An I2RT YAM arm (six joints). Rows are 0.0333 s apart.
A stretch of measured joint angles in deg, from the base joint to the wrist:
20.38, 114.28, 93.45, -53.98, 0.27, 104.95
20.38, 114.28, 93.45, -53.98, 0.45, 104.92
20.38, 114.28, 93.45, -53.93, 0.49, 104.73
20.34, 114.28, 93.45, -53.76, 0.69, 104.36
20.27, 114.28, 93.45, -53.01, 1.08, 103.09
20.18, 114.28, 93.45, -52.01, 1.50, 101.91
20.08, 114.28, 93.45, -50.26, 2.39, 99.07
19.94, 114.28, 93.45, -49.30, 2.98, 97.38
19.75, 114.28, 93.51, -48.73, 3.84, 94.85
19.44, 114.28, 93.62, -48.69, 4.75, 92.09
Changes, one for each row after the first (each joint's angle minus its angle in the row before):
0.00, 0.00, 0.00, 0.00, 0.18, -0.03
0.00, 0.00, 0.00, 0.05, 0.04, -0.19
-0.04, 0.00, 0.00, 0.17, 0.20, -0.37
-0.07, 0.00, 0.00, 0.75, 0.39, -1.27
-0.09, 0.00, 0.00, 1.00, 0.42, -1.18
-0.10, 0.00, 0.00, 1.75, 0.89, -2.84
-0.14, 0.00, 0.00, 0.96, 0.59, -1.69
-0.19, 0.00, 0.06, 0.57, 0.86, -2.53
-0.31, 0.00, 0.11, 0.04, 0.91, -2.76

